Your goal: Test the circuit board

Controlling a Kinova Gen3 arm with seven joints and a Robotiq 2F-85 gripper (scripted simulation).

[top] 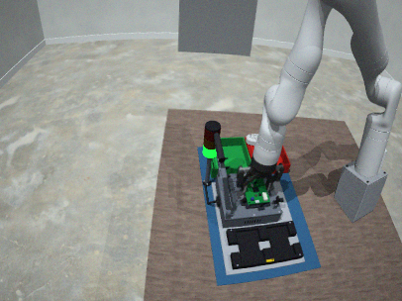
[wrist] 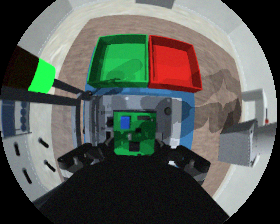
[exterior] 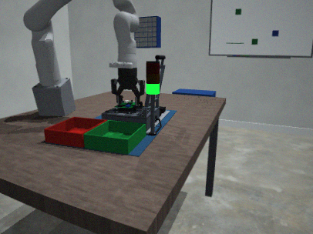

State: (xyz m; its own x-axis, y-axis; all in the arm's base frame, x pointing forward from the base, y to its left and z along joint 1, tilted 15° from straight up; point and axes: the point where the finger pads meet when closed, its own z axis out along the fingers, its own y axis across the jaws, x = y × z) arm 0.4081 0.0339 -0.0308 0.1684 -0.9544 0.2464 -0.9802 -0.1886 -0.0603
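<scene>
Right now my hand is 8 cm short of the green bin, 19 cm to the left of it and 8 cm above it. Also, from my hand: green circuit board: 1 cm below; then clear lid: 12 cm ahead, 2 cm to the left, 10 cm above; then red bin: 7 cm behind, 21 cm to the right, 8 cm below.
</scene>
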